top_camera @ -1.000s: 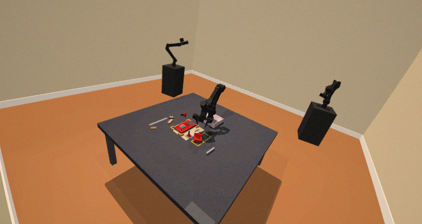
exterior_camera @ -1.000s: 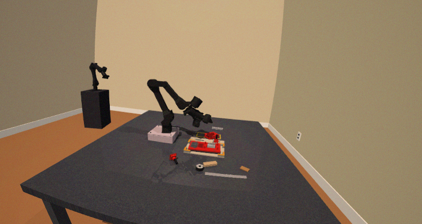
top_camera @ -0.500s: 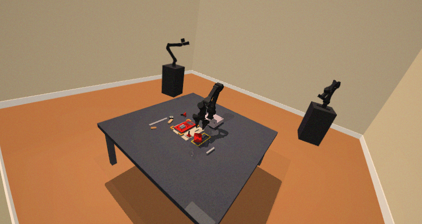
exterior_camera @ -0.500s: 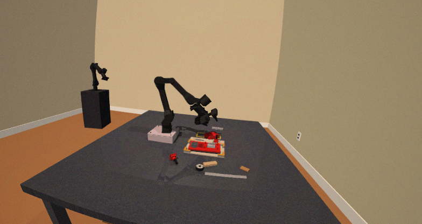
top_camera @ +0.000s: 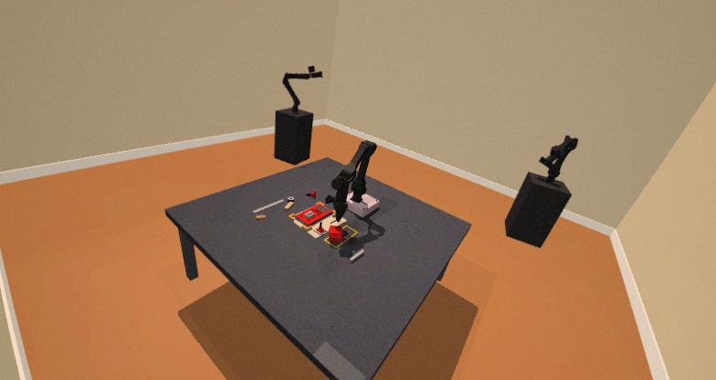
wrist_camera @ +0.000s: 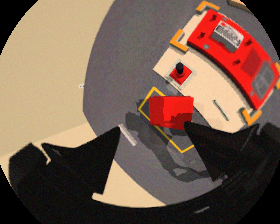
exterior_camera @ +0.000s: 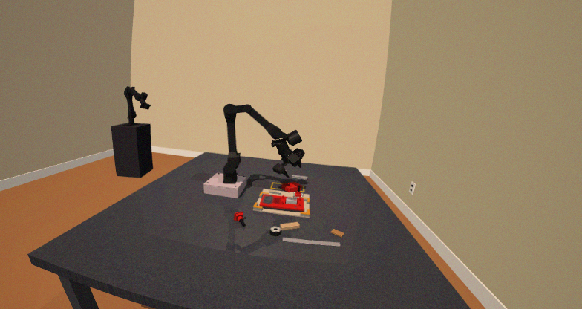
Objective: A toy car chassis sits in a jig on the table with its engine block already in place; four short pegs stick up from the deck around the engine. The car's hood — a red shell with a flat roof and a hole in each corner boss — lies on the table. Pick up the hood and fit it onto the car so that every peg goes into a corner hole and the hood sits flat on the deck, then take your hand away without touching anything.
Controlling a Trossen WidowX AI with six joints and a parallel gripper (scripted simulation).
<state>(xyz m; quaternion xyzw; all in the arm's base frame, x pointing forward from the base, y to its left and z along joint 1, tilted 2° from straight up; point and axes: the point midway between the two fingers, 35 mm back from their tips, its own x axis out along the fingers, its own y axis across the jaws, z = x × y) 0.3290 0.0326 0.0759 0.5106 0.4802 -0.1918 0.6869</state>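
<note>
My gripper tip is 10 mm past the red hood and 80 mm above it. The rest, counted from my gripper tip: grey engine block: 40 mm behind, 190 mm to the right, 80 mm below; dark ring: 130 mm behind, 390 mm to the right, 90 mm below.
</note>
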